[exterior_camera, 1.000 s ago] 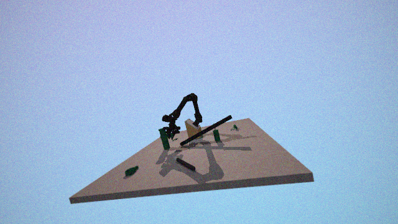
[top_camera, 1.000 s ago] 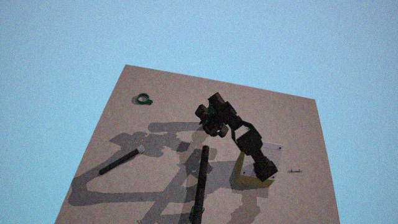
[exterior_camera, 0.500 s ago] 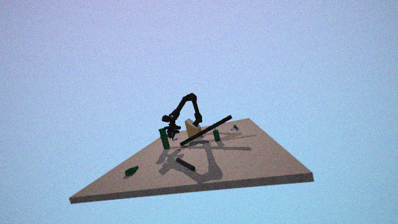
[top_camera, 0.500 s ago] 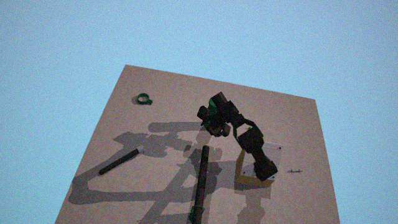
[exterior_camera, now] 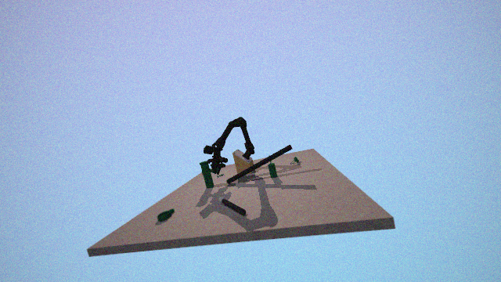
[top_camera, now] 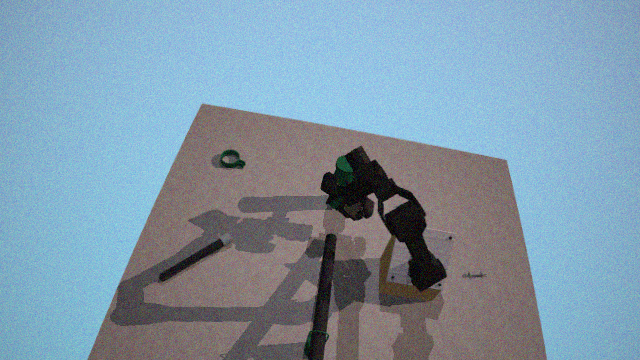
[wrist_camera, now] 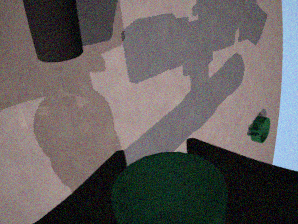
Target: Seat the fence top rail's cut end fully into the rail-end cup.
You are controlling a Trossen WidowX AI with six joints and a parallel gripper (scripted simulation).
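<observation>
Right now the green rail-end cup is 30 mm above my gripper tip, 20 mm to the right of it and 20 mm behind it. Also, from my gripper tip: green bolt 260 mm behind, 120 mm to the right, 90 mm below.
</observation>
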